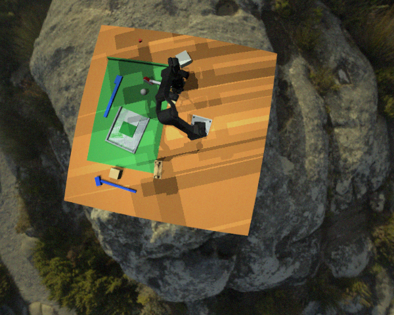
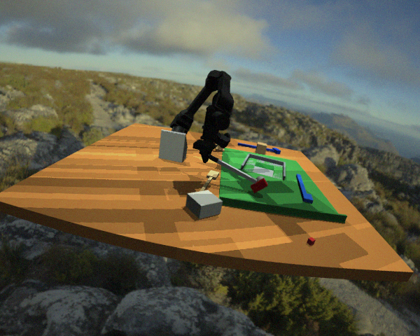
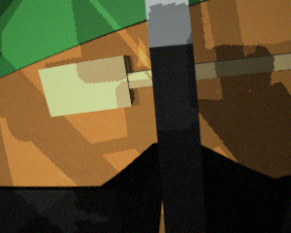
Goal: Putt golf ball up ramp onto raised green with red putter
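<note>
My gripper tip is 11 cm short of the red putter and 3 cm to the left of it. Round my gripper tip: white golf ball (24 cm ahead, 1 cm to the left, 5 cm below); then tan cube (37 cm ahead, 56 cm to the left, 4 cm below); then small red cube (32 cm ahead, 38 cm to the right, 7 cm below).
</note>
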